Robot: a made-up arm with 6 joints.
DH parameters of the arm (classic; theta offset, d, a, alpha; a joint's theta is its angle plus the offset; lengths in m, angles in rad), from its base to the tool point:
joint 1: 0 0.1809 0 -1.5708
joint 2: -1.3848 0 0.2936 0
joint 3: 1.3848 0 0.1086 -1.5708
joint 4: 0 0.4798 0 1.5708
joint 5: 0 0 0.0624 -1.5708
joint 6: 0 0.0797 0 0
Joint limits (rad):
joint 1: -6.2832..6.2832
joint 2: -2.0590..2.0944
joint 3: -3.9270..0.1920
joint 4: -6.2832..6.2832
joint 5: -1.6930..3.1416
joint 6: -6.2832..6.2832
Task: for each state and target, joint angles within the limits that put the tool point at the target. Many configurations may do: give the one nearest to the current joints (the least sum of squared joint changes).
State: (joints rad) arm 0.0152 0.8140 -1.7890 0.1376 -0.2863 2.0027
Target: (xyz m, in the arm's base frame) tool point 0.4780 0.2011 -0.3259
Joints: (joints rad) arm 0.4105 1.3089 -1.3822 0.0818 -0.2174 2.0027
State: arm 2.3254 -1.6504 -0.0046 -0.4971 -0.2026 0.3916
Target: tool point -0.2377 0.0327 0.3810
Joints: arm 2.7882 -1.7373 0.1333 -0.6481 -0.3410 0.3916
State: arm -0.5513 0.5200 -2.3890 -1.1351 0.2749 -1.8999
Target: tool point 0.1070 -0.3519 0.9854
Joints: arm -1.3173 0.2053 -2.7012 -1.0832 0.4920 -1.8999
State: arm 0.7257 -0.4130 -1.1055 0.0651 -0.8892 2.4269
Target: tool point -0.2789 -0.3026 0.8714
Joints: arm 0.8093 -1.1063 -1.9774 0.0700 -0.6901 2.4269
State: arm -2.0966 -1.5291 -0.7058 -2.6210 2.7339 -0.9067
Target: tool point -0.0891 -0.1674 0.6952
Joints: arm -1.8625 -0.9566 -0.8615 -2.7505 2.5039 -0.9067
